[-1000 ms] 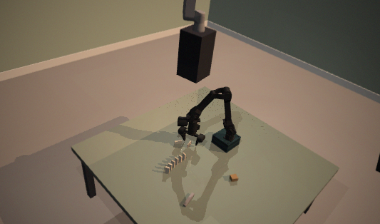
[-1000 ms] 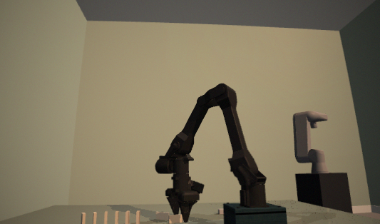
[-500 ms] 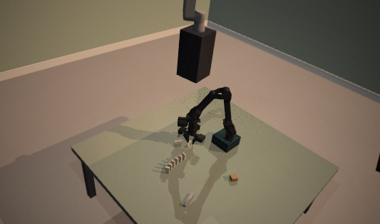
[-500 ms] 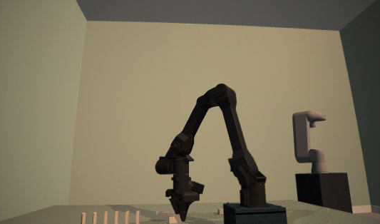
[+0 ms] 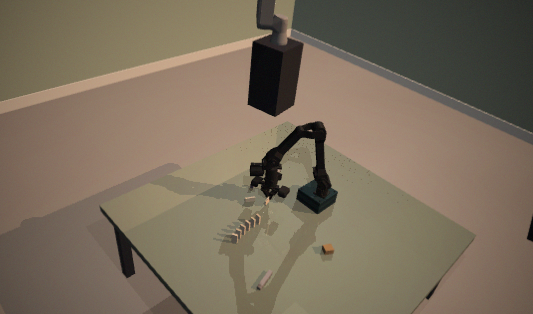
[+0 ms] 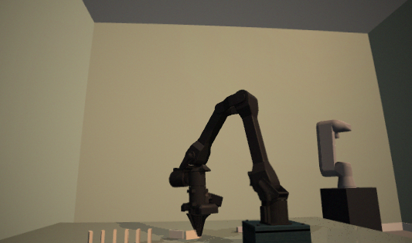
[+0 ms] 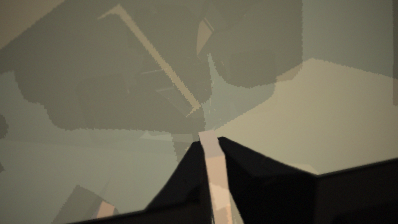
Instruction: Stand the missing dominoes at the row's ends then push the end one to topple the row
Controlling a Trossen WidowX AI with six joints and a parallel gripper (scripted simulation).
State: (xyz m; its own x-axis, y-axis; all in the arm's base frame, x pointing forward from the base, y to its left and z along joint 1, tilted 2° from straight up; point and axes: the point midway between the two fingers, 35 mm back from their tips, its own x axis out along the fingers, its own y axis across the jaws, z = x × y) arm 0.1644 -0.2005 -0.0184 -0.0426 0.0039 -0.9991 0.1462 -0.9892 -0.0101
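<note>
The purple cube lies 13 cm to the right of my gripper tip and 3 cm behind it. The rest, counted from my gripper tip: grey bar 40 cm ahead, 27 cm to the left, 1 cm below; then orange block 39 cm to the left, 9 cm ahead.
</note>
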